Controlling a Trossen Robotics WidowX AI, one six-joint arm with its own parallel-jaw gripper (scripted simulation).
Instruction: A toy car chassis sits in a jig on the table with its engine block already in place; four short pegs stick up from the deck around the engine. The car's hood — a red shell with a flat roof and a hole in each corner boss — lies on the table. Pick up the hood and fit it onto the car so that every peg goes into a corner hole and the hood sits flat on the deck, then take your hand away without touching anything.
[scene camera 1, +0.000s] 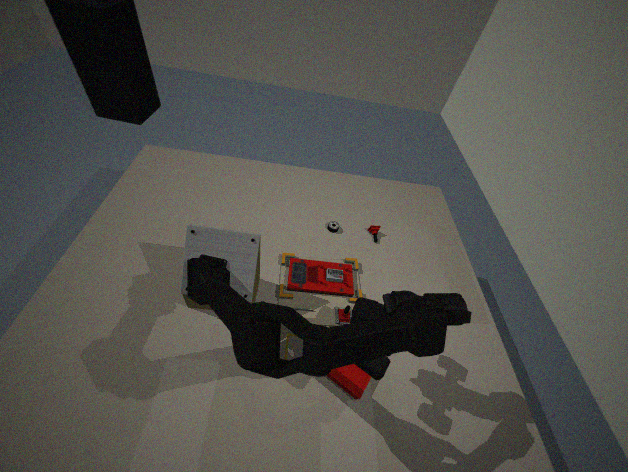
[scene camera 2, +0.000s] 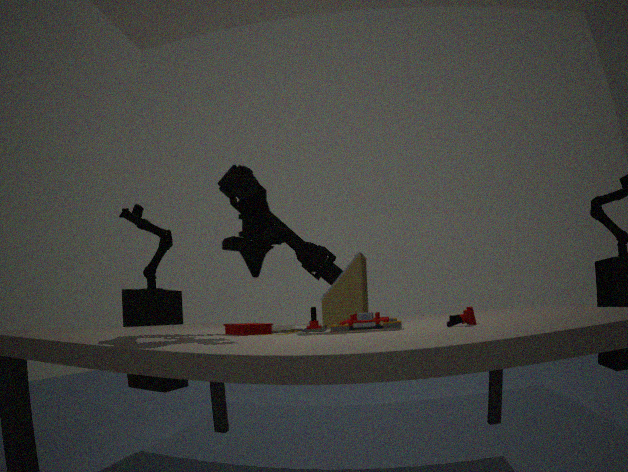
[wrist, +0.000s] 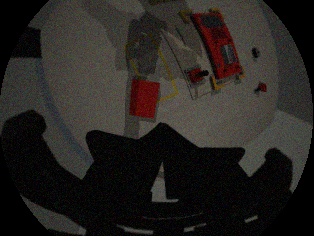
Observation:
My gripper (scene camera 2: 255, 277) is shut, holding nothing. Further things: a red hood (scene camera 1: 352, 379).
The red hood also shows in the wrist view (wrist: 142, 102). My gripper shows as well in scene camera 1 (scene camera 1: 374, 344) and in the wrist view (wrist: 162, 126).

